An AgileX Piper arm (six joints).
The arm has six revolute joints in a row. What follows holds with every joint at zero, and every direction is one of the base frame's.
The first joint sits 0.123 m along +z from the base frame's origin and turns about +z.
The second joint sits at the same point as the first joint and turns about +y.
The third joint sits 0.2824 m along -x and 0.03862 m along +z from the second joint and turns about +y.
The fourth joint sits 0.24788 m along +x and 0.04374 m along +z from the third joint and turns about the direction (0.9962, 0, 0.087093).
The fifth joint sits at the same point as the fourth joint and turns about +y.
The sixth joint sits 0.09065 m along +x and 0.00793 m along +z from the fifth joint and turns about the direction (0.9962, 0, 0.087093).
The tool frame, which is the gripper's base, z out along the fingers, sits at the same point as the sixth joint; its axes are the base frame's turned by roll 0, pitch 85.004 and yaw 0 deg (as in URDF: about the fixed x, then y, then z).
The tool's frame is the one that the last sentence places.
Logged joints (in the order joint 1, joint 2, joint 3, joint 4, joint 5, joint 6), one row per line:
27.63, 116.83, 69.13, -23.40, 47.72, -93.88
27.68, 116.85, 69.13, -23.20, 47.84, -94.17
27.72, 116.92, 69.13, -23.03, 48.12, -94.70
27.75, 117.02, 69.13, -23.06, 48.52, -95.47
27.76, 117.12, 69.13, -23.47, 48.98, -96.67
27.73, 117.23, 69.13, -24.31, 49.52, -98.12
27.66, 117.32, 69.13, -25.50, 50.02, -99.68
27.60, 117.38, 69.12, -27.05, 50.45, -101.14
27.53, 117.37, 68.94, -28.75, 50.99, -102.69
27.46, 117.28, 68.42, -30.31, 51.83, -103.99
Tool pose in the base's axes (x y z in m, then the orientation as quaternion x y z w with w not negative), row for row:
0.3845, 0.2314, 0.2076, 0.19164, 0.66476, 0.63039, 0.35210
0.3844, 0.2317, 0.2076, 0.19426, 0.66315, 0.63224, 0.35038
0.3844, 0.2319, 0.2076, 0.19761, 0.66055, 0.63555, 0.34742
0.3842, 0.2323, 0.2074, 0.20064, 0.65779, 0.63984, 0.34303
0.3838, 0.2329, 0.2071, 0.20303, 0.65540, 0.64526, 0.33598
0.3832, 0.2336, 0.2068, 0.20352, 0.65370, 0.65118, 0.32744
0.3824, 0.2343, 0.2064, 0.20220, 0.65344, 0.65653, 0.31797
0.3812, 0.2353, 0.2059, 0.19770, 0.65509, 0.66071, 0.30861
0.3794, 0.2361, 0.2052, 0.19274, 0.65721, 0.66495, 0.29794
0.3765, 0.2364, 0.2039, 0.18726, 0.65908, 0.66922, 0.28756
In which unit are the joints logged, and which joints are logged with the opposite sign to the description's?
The joints are logged in degrees. Opposite sign: joint 3, joint 5, joint 6.
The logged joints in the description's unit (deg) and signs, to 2 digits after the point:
27.63, 116.83, -69.13, -23.40, -47.72, 93.88
27.68, 116.85, -69.13, -23.20, -47.84, 94.17
27.72, 116.92, -69.13, -23.03, -48.12, 94.70
27.75, 117.02, -69.13, -23.06, -48.52, 95.47
27.76, 117.12, -69.13, -23.47, -48.98, 96.67
27.73, 117.23, -69.13, -24.31, -49.52, 98.12
27.66, 117.32, -69.13, -25.50, -50.02, 99.68
27.60, 117.38, -69.12, -27.05, -50.45, 101.14
27.53, 117.37, -68.94, -28.75, -50.99, 102.69
27.46, 117.28, -68.42, -30.31, -51.83, 103.99

